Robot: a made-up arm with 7 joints. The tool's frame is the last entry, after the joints.
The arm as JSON. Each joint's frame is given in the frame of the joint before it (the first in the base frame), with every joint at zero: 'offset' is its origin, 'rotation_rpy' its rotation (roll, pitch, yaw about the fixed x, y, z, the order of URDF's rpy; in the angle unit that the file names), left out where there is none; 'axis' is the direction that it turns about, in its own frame. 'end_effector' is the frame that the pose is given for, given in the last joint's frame.
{
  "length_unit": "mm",
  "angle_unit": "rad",
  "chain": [
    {
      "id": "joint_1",
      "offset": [
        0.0,
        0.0,
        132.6
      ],
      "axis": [
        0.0,
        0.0,
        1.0
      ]
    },
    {
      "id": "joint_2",
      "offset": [
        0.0,
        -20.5,
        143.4
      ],
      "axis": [
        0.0,
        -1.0,
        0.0
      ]
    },
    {
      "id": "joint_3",
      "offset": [
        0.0,
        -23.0,
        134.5
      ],
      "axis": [
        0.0,
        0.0,
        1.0
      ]
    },
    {
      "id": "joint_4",
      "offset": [
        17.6,
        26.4,
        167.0
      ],
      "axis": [
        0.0,
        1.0,
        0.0
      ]
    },
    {
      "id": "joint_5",
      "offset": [
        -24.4,
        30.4,
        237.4
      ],
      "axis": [
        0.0,
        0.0,
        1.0
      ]
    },
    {
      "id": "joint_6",
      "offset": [
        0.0,
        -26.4,
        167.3
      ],
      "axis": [
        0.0,
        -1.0,
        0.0
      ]
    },
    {
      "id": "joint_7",
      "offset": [
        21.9,
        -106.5,
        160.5
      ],
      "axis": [
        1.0,
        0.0,
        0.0
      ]
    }
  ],
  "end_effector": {
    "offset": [
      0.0,
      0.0,
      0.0
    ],
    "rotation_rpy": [
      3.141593,
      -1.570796,
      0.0
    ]
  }
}
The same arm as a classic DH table. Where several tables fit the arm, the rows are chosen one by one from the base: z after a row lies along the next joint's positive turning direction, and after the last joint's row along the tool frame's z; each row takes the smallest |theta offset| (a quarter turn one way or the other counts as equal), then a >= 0, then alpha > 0; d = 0 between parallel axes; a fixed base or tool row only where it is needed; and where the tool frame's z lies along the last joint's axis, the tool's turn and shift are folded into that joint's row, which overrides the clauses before.
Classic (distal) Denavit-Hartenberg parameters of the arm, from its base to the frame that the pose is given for. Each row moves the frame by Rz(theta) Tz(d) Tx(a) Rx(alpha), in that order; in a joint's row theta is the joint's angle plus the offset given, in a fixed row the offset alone. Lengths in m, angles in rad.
joint_1: d 0.276, theta offset 0, a 0, alpha 1.5708
joint_2: d 0.0435, theta offset 0, a 0, alpha -1.5708
joint_3: d 0.3015, theta offset 0, a 0.0176, alpha -1.5708
joint_4: d 0.0568, theta offset 0, a -0.0244, alpha 1.5708
joint_5: d 0.4047, theta offset 0, a 0, alpha 1.5708
joint_6: d 0.1329, theta offset 1.5708, a 0.1605, alpha 1.5708
joint_7: d 0.0219, theta offset 0, a 0, alpha 0

